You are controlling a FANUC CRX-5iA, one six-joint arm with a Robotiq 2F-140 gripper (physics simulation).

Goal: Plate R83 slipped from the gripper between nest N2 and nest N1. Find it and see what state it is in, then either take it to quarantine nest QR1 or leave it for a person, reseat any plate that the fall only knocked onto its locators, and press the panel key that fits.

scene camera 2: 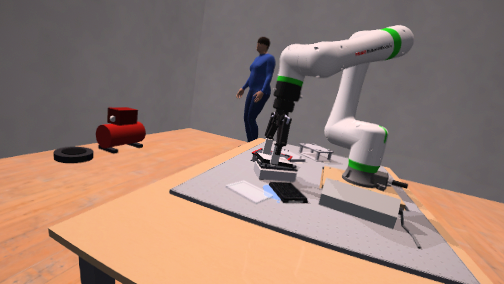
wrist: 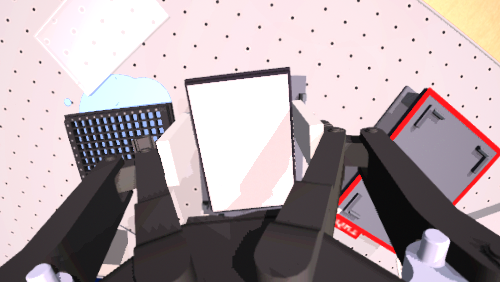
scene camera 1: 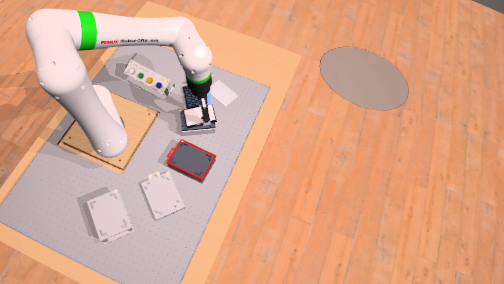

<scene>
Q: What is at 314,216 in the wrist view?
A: The gripper.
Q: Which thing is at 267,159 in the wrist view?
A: A white-lidded well plate.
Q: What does the gripper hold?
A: A white-lidded well plate.
</scene>
